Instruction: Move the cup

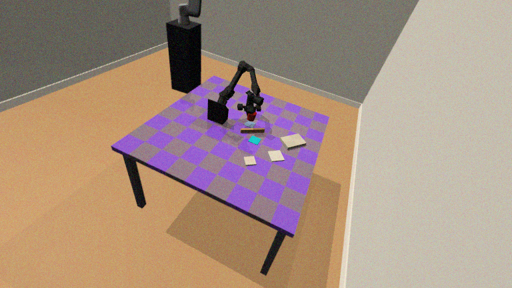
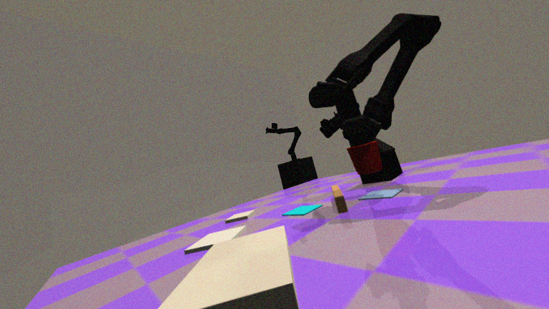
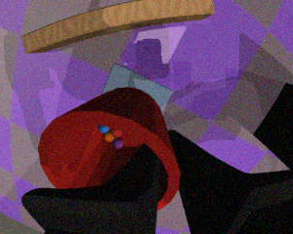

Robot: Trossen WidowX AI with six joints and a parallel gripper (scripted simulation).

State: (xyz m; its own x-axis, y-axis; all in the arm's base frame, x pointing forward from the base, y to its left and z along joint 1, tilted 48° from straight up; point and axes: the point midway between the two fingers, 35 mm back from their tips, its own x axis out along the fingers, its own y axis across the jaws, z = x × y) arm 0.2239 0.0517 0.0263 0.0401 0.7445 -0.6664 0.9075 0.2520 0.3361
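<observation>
The teal pad is 13 cm ahead of my gripper tip, 15 cm to the right of it and 10 cm below it. The rest, counted from my gripper tip: red cup 3 cm ahead, 1 cm to the left; small wooden block 8 cm ahead, 6 cm to the right, 9 cm below.
</observation>
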